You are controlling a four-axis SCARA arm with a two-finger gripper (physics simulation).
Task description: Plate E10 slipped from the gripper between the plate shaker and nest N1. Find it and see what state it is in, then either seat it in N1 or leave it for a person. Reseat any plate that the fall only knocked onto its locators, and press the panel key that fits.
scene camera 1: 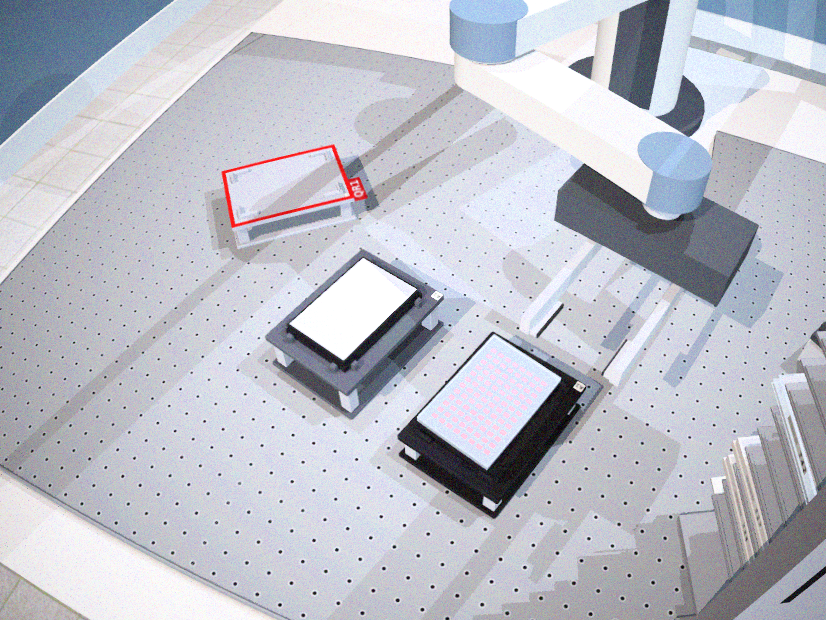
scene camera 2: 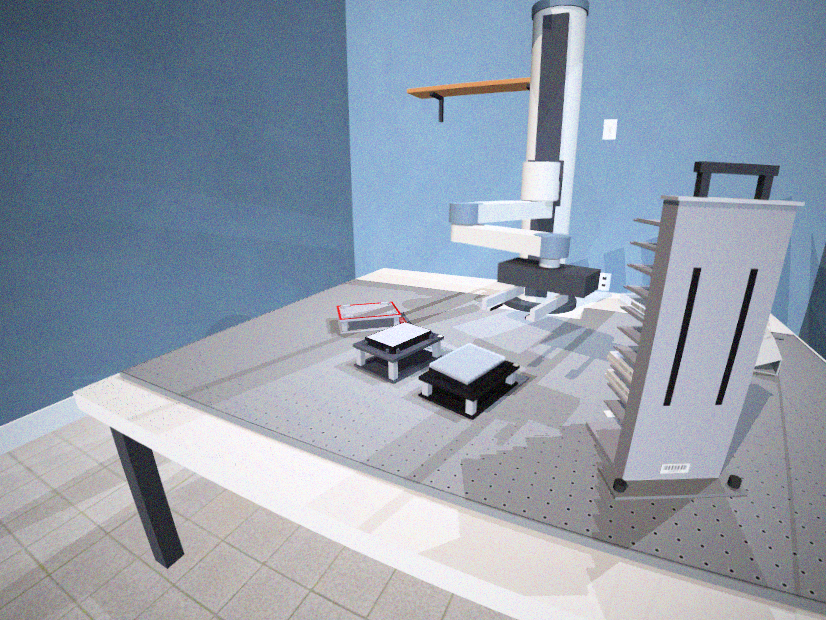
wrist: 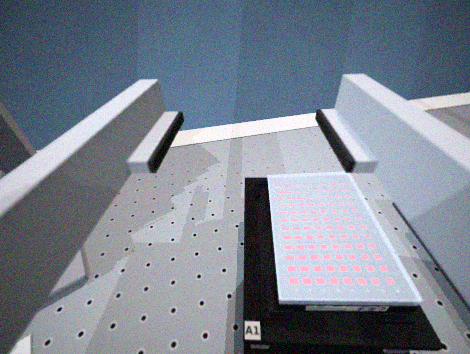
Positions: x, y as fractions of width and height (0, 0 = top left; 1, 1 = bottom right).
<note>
The gripper (scene camera 1: 0.69, 0.57) holds nothing. Also in view: a plate E10 (scene camera 1: 0.41, 0.52).
The plate E10 is seen too in scene camera 2 (scene camera 2: 0.49, 0.54). The gripper shows as well in scene camera 2 (scene camera 2: 0.61, 0.50). The wrist view does not show the plate E10: it is out of frame.
</note>
